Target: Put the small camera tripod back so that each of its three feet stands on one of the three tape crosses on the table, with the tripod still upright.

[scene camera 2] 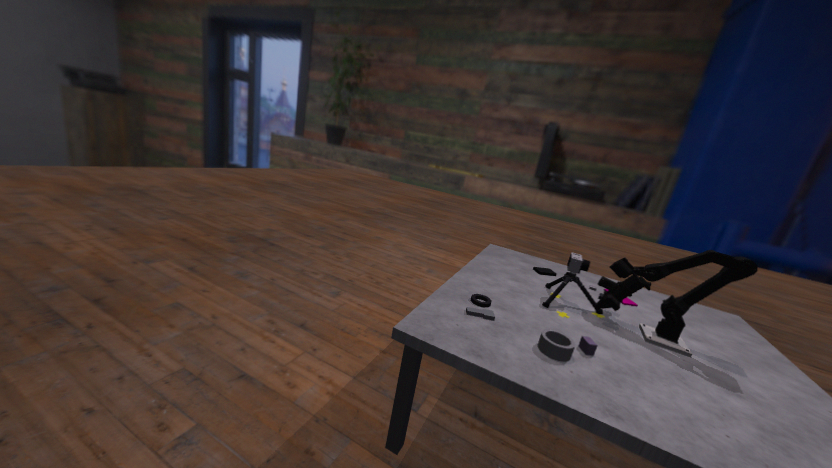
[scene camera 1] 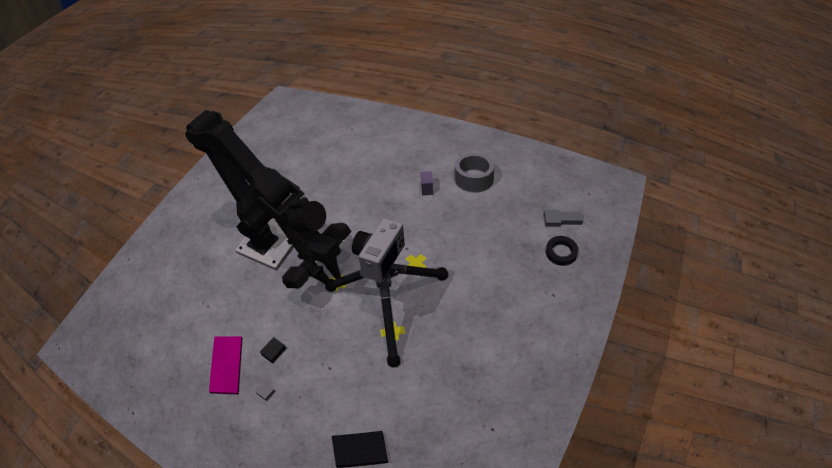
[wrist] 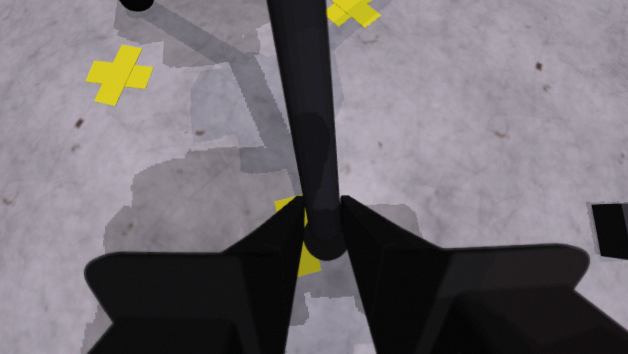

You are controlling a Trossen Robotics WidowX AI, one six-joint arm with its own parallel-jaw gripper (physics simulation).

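Where they show: gripper, fingertip midpoint: [scene camera 2: 595, 307] [scene camera 1: 337, 285] [wrist: 322, 203]; arm's base, origin of the base link: [scene camera 2: 666, 336] [scene camera 1: 262, 241].
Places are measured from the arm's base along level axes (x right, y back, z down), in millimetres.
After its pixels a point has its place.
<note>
The tripod [scene camera 1: 388, 314] @[x 45, y -421, z -68 mm] [scene camera 2: 571, 277] @[x -27, y -372, z -111 mm] [wrist: 307, 100] @[x 0, y -284, z -55 mm], a silver camera [scene camera 1: 381, 247] @[x 2, y -391, z -204 mm] [scene camera 2: 575, 263] @[x -65, y -372, z -185 mm] on top, stands upright or nearly so. My gripper [scene camera 1: 334, 280] @[x 6, y -252, z -8 mm] [scene camera 2: 601, 305] @[x 6, y -252, z -8 mm] [wrist: 322, 203] @[x 6, y -252, z -8 mm] is shut on the end of the leg nearest the arm, just above its foot. This foot [scene camera 1: 331, 285] [wrist: 326, 245] @[x 9, y -229, z -5 mm] is over or beside the near cross [scene camera 1: 339, 283] @[x 12, y -266, z -29 mm] [scene camera 2: 598, 314] @[x -4, y -234, z 8 mm] [wrist: 310, 265], partly hidden. The right foot [scene camera 1: 442, 273] @[x -138, y -429, z -8 mm] is beyond the right cross [scene camera 1: 416, 260] @[x -155, y -350, z 13 mm] [scene camera 2: 562, 314] @[x -149, y -353, z 13 mm] [wrist: 119, 75] @[x -147, y -351, z 12 mm]. The front foot [scene camera 1: 393, 360] @[x 101, y -464, z -5 mm] is beyond the front cross [scene camera 1: 400, 331] @[x 25, y -428, z 12 mm] [wrist: 352, 11] @[x 34, y -405, z 12 mm], under its leg.
A purple block [scene camera 1: 427, 183] @[x -349, y -257, z -25 mm] and grey ring [scene camera 1: 474, 181] @[x -416, y -352, z -24 mm] stand behind the tripod. A grey bar [scene camera 1: 563, 218] @[x -436, y -596, z -2 mm] and black ring [scene camera 1: 550, 250] @[x -323, y -609, z -2 mm] lie right. A magenta plate [scene camera 1: 225, 364] @[x 323, y -162, z 6 mm], dark block [scene camera 1: 272, 349] @[x 225, y -234, z -2 mm], small grey piece [scene camera 1: 265, 392] @[x 319, y -288, z 1 mm] and black slab [scene camera 1: 359, 448] @[x 309, y -525, z -2 mm] lie in front.
</note>
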